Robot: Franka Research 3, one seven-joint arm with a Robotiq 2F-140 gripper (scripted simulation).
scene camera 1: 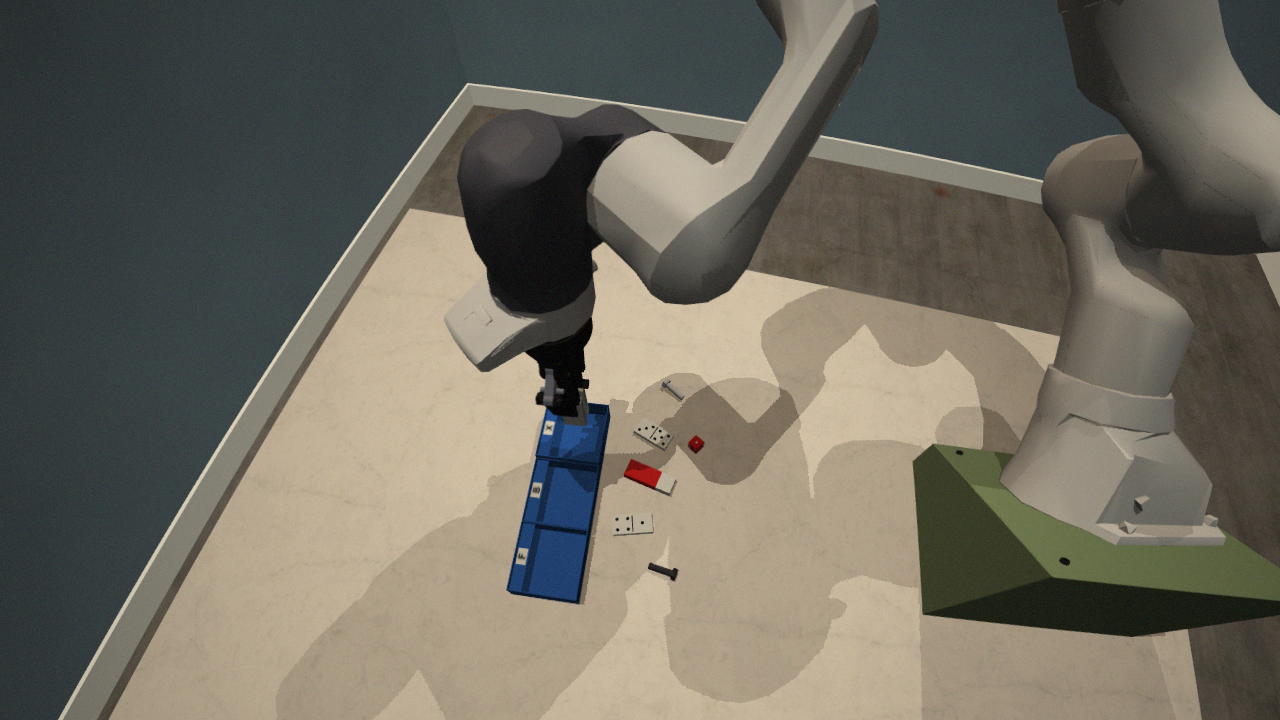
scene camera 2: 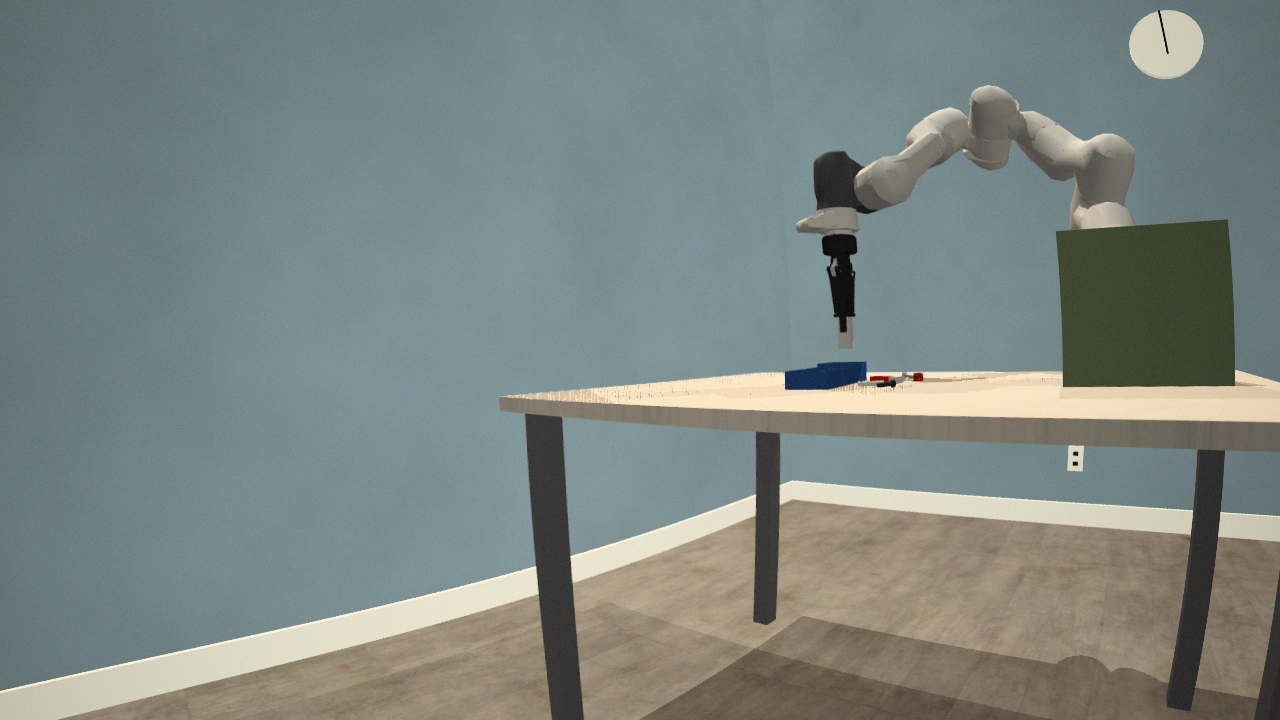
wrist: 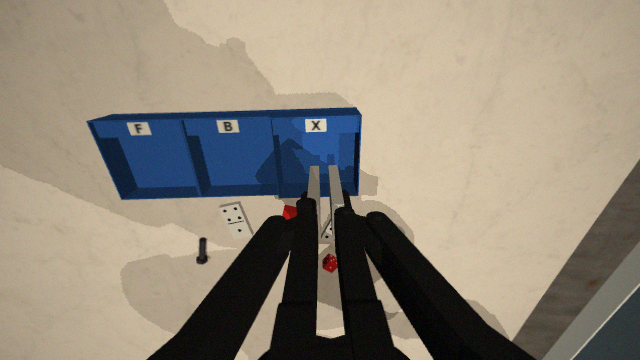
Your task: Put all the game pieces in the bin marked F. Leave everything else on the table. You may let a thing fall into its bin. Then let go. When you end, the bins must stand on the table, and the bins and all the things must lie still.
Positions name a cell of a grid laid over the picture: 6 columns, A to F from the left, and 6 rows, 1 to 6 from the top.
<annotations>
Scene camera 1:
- my gripper: C4
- blue three-part bin: C5
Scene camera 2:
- my gripper: D3
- blue three-part bin: D4
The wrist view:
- my gripper: D3
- blue three-part bin: C3
</annotations>
